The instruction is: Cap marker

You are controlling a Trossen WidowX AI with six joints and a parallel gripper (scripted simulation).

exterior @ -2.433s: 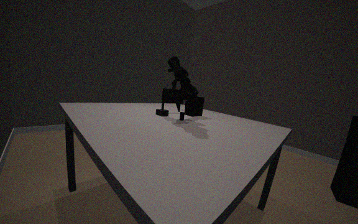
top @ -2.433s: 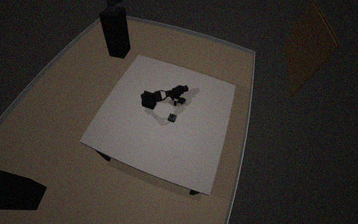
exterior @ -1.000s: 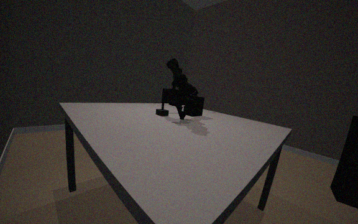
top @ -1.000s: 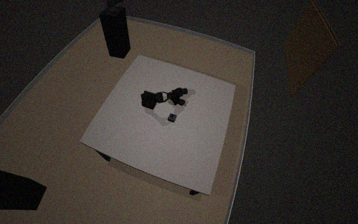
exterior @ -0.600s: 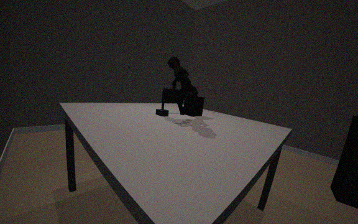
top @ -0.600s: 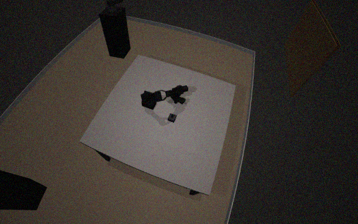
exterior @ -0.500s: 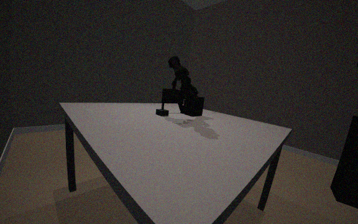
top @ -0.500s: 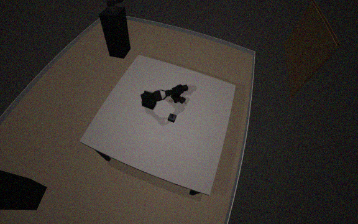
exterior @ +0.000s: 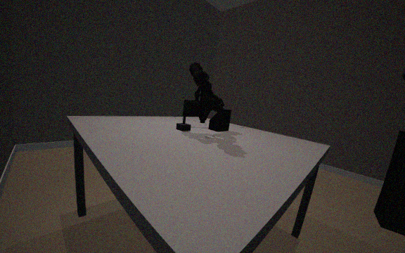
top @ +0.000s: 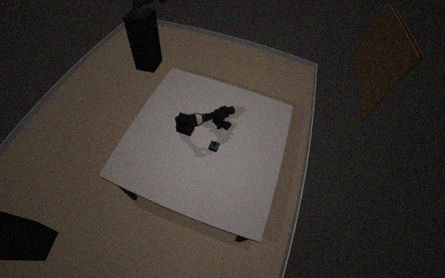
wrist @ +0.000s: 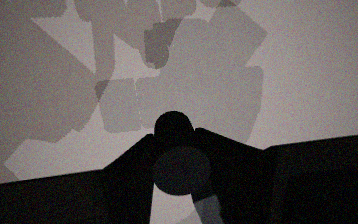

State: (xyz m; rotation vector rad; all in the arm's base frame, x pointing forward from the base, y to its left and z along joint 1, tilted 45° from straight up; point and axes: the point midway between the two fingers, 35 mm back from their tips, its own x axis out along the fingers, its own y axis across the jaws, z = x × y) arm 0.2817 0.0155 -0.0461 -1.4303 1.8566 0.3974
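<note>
Now: gripper tip 140 mm to the left of the holder block and 70 mm above it. The rest, counted from my gripper tip: marker cap (10 mm above).
</note>
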